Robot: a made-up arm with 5 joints.
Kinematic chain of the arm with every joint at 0, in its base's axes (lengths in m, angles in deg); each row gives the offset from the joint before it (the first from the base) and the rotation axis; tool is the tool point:
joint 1: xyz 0 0 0.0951 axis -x
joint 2: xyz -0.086 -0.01 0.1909 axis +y
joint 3: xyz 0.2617 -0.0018 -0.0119 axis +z
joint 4: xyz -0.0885 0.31 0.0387 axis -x
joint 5: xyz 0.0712 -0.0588 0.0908 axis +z
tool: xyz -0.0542 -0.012 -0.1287
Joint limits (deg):
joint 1: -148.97..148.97
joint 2: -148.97..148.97
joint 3: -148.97..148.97
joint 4: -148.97..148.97
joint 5: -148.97..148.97
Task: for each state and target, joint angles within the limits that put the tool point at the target. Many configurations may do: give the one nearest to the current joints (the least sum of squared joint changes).
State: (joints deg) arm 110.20 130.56 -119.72 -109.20 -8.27
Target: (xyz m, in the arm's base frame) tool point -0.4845 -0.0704 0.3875
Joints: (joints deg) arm 122.54 131.67 -134.10 -99.98 -10.17
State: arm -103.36 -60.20 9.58 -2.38 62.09
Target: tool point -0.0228 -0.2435 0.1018
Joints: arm -108.46 -53.46 51.69 -9.49 47.29
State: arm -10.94 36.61 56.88 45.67 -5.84
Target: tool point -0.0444 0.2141 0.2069
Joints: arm 35.92 20.31 46.72 49.50 -24.48
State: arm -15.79 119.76 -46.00 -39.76 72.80
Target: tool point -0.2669 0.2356 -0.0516
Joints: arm -17.05 103.69 -46.22 -45.44 72.18
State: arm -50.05 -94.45 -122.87 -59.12 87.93
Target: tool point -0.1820 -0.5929 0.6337
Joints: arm -40.95 -106.99 -105.27 -93.17 84.39
